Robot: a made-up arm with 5 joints.
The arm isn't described. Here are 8 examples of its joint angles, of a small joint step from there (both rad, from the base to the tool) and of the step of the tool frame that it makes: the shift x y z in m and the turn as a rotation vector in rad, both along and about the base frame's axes.
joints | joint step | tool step
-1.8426 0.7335 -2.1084 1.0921 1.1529 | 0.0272 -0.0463 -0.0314 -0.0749 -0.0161 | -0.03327 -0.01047 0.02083 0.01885 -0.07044 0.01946
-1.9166 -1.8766 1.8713 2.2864 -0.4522 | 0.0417 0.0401 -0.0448 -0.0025 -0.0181 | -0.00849 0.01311 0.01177 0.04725 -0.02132 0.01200
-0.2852 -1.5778 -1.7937 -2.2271 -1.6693 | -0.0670 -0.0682 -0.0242 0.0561 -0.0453 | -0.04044 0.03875 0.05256 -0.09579 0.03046 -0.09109
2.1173 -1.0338 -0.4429 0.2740 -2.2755 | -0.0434 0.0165 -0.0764 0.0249 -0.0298 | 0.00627 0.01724 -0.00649 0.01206 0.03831 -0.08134
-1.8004 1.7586 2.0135 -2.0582 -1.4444 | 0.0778 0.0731 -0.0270 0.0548 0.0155 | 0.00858 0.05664 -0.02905 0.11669 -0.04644 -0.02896
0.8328 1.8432 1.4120 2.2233 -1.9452 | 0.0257 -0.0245 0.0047 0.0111 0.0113 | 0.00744 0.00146 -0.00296 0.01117 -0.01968 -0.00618
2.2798 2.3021 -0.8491 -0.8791 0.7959 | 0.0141 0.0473 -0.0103 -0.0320 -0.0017 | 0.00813 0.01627 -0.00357 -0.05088 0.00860 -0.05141
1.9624 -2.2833 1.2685 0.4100 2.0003 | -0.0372 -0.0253 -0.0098 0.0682 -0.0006 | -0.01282 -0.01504 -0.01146 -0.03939 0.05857 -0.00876
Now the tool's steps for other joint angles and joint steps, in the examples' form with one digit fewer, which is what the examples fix.
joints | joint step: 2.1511 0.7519 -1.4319 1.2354 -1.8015 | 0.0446 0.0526 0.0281 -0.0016 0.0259
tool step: 0.0110 -0.0120 0.0125 -0.0456 -0.0359 -0.0270
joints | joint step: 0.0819 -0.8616 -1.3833 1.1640 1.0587 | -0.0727 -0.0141 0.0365 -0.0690 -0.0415
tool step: 0.0029 -0.0045 -0.0255 0.0518 0.1230 0.0595
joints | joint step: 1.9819 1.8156 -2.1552 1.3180 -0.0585 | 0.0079 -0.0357 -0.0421 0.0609 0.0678
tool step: -0.0286 0.0173 -0.0050 0.0324 0.0622 0.1180
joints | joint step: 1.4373 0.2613 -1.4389 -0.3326 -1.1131 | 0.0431 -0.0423 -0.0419 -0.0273 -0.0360
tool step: 0.0355 -0.0063 0.0099 0.0094 -0.1029 -0.0181
